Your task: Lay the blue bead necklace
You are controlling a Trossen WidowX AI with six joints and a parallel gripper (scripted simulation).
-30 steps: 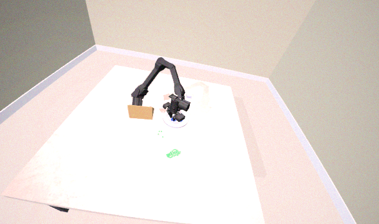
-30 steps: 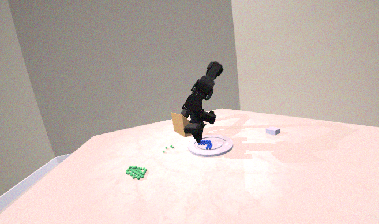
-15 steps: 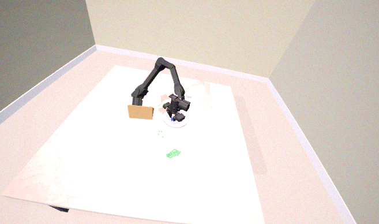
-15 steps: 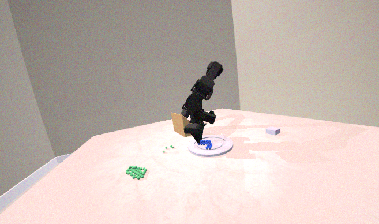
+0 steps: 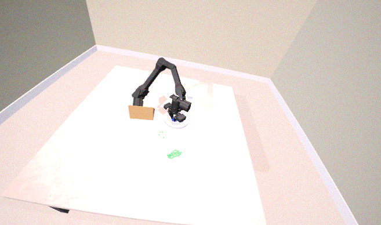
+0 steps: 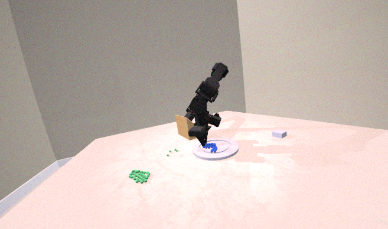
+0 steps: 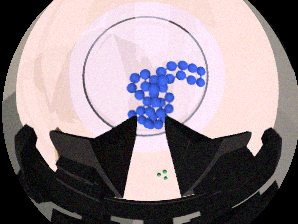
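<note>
Right now my gripper tip is 40 mm to the right of the round white bead board, 20 mm short of it and 10 mm above it. From my gripper tip the other things lie so: small grey block: 330 mm to the left, 130 mm ahead, 10 mm below.
</note>
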